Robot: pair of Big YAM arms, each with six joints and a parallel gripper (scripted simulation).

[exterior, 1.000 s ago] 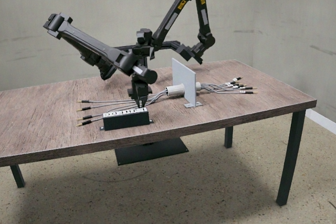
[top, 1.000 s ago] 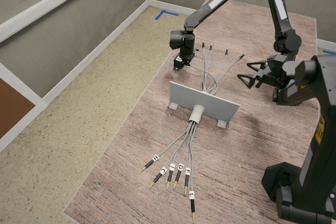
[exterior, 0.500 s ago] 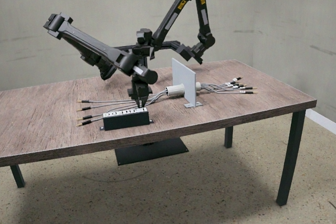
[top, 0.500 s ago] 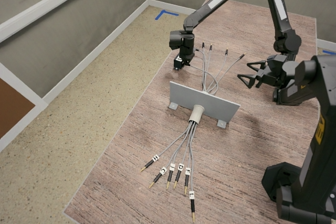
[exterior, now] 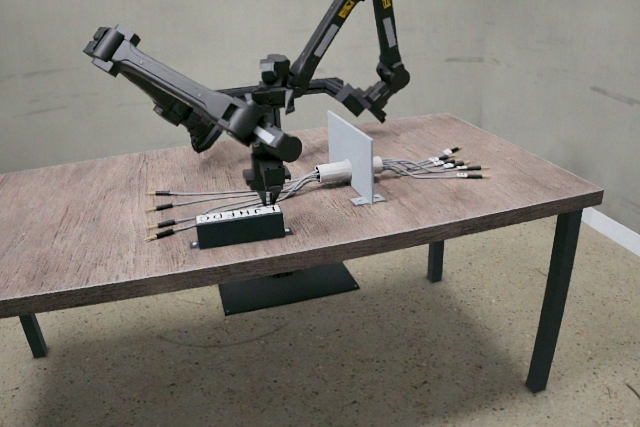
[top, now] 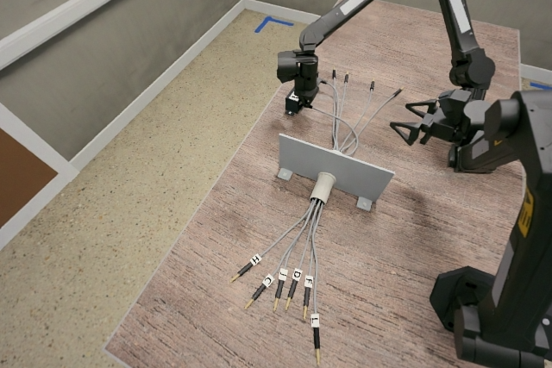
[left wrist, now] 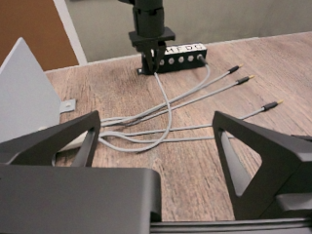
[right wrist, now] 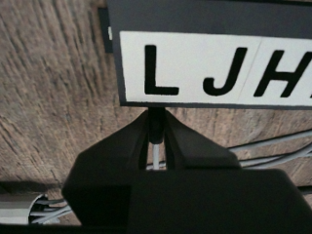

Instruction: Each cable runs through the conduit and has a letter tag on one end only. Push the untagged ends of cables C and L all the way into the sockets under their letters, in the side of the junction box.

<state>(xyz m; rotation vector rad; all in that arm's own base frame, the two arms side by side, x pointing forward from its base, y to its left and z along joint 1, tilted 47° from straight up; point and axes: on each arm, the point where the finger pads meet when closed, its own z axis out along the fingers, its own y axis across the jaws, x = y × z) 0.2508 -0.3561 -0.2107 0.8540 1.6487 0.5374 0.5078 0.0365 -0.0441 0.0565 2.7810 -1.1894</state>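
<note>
Now: the black cable plug 20 mm ahead of my right hand. From my right hand the other things lie so: grey upright panel 280 mm to the left, 140 mm behind, 70 mm above; then tagged plug 700 mm to the left, 220 mm behind, 30 mm below.
</note>
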